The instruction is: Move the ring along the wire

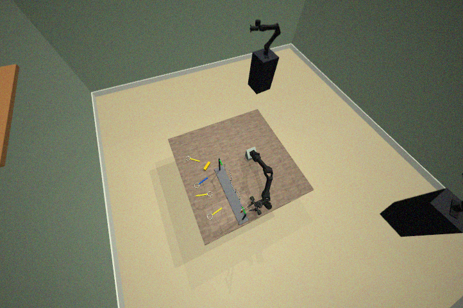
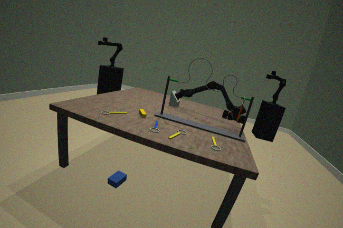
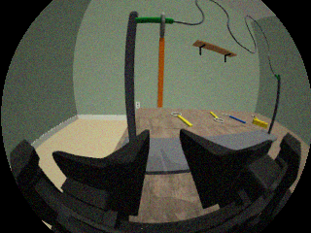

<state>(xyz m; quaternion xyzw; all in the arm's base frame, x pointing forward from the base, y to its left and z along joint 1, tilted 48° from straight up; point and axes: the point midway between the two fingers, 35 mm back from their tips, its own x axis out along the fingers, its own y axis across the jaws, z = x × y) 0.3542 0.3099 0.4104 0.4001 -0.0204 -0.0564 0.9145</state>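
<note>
Now: the orange-handled ring 70 mm ahead of my gripper tip, 10 mm to the right of it and 110 mm above it. The rest, counted from my gripper tip: blue block (290 mm ahead, 720 mm to the right, 580 mm below); yellow block (140 mm ahead, 650 mm to the right, 90 mm below); blue-handled ring (290 mm ahead, 510 mm to the right, 100 mm below).
</note>
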